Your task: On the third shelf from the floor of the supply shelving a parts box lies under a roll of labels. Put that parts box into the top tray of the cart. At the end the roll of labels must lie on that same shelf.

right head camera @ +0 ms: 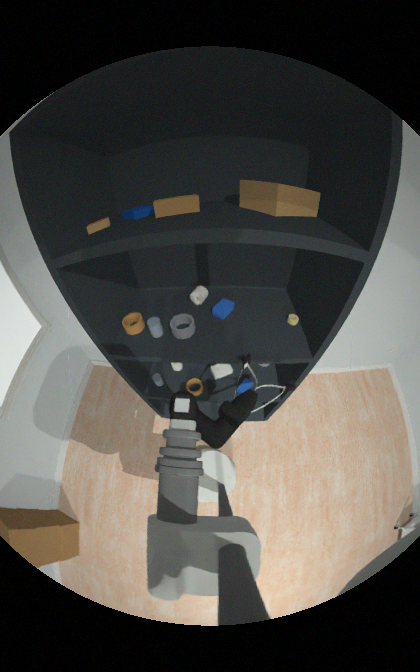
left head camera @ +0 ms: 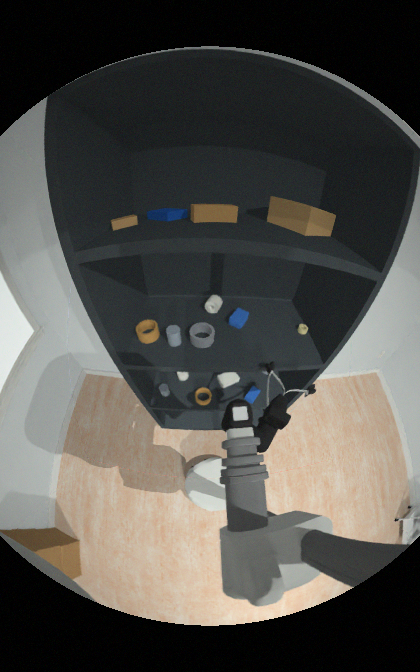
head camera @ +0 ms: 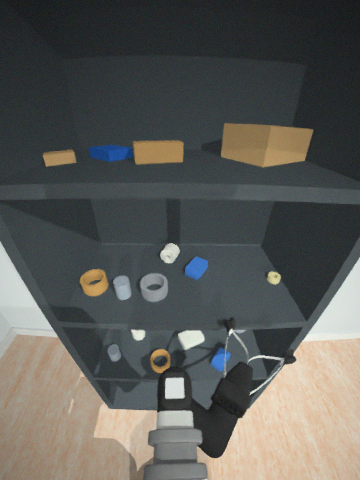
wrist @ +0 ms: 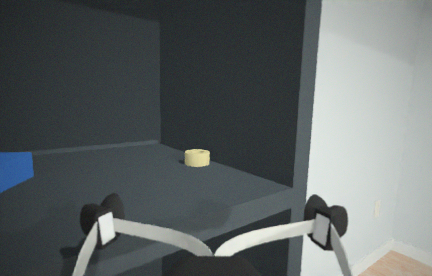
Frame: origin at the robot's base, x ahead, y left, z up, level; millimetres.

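Seen in the pictures: gripper, between the fingertips: (head camera: 260, 335) (wrist: 214, 211).
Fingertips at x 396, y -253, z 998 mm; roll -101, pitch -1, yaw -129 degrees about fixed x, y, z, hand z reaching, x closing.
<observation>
A point is followed by its place in that frame.
The blue parts box (head camera: 196, 268) @(x 691, y -93, z 1003 mm) (left head camera: 239, 318) (right head camera: 223, 308) lies on the shelf right of the middle; part of it shows at the left edge of the wrist view (wrist: 15, 169) @(x 703, y -125, z 986 mm). The white roll of labels (head camera: 170, 253) @(x 769, y 13, z 1021 mm) (left head camera: 213, 304) (right head camera: 199, 295) lies on its side on the same shelf, behind and left of the box, apart from it. My gripper (head camera: 259, 341) @(x 396, y -253, z 998 mm) (left head camera: 290, 378) (right head camera: 265, 373) (wrist: 214, 211) @(x 396, y -253, z 998 mm) is open with nothing between its fingertips. It is in front of the shelving's right part, turned to the right, away from the box. The cart's top tray cannot be made out.
On the same shelf are an orange ring (head camera: 94, 282) @(x 593, y 288, z 1014 mm), a grey-blue cylinder (head camera: 122, 288) @(x 566, y 178, z 1023 mm), a grey ring (head camera: 154, 287) and a yellow roll (head camera: 273, 277) @(x 644, y -406, z 988 mm) (wrist: 197, 158) @(x 635, y -402, z 979 mm). The shelving's right side post (wrist: 303, 100) @(x 451, y -463, z 1096 mm) stands near my right finger. Boxes (head camera: 158, 152) @(x 646, y 39, z 1447 mm) stand on the shelf above.
</observation>
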